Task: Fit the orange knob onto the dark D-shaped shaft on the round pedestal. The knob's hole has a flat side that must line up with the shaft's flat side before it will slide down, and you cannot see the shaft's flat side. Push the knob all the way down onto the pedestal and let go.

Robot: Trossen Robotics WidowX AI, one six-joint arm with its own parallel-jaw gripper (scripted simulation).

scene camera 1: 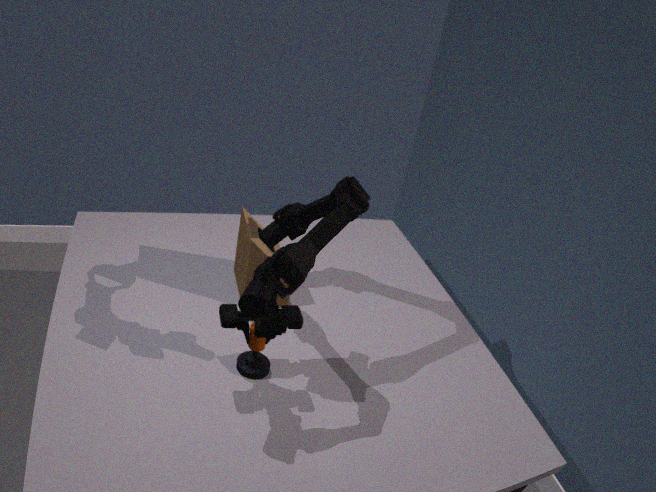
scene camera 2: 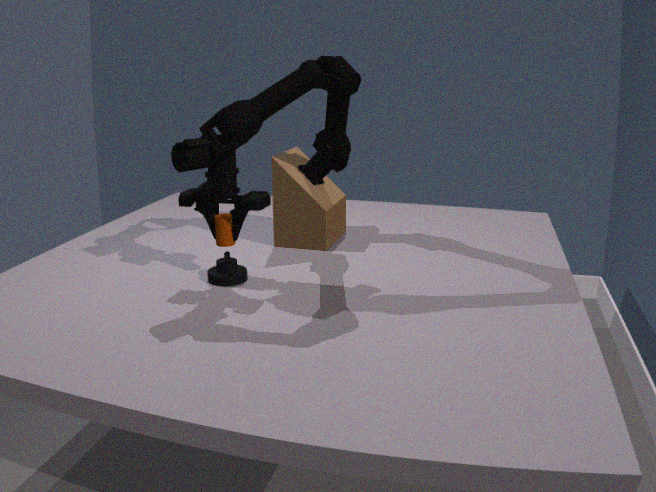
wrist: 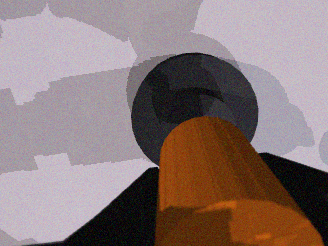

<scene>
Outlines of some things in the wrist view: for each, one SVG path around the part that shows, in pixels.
My gripper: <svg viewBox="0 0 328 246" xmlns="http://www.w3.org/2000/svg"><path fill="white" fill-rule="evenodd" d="M159 168L148 168L109 205L63 241L24 246L155 246ZM258 153L319 232L324 246L328 246L328 172L267 152Z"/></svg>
An orange knob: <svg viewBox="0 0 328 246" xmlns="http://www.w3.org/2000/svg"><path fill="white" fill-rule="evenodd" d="M166 137L161 148L159 163L155 246L324 246L319 232L240 129L231 122L219 117L196 117L182 122Z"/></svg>
</scene>
